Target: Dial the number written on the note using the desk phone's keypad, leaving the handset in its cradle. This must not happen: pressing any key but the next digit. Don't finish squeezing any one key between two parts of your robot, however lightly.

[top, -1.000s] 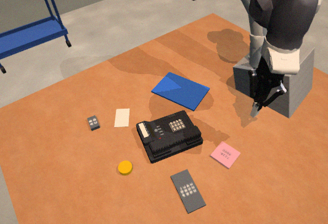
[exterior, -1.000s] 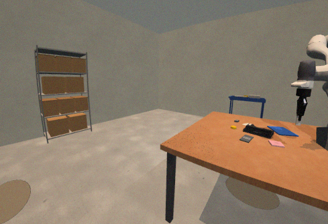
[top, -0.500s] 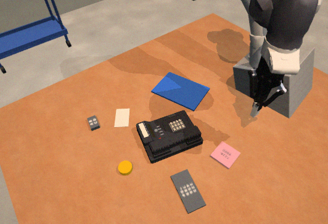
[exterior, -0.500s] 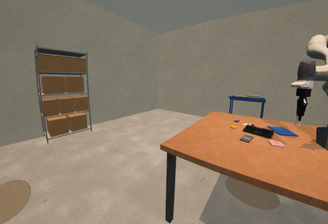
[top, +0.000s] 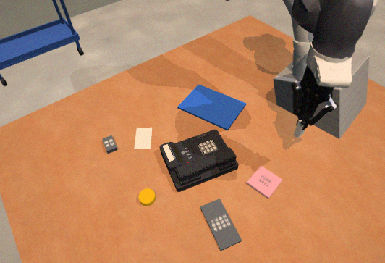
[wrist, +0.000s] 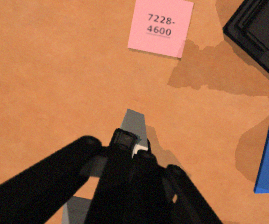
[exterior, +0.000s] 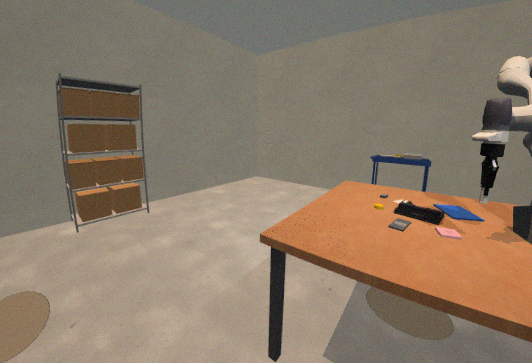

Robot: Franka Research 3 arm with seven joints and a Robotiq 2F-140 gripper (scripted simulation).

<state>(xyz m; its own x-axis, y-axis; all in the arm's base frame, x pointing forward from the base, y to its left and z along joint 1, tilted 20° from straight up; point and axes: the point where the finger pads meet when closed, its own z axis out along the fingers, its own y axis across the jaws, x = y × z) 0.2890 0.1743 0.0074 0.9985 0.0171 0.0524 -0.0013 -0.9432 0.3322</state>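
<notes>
My gripper is now 220 mm short of the handset, 160 mm above it and 150 mm to the left of it. From my hand the other things lie so: yellow disc (430 mm ahead, 190 mm to the right, 190 mm below); then blue pad (370 mm to the right, 200 mm below, 10 mm ahead); then grey keypad slab (300 mm ahead, 200 mm below, 10 mm to the left).
</notes>
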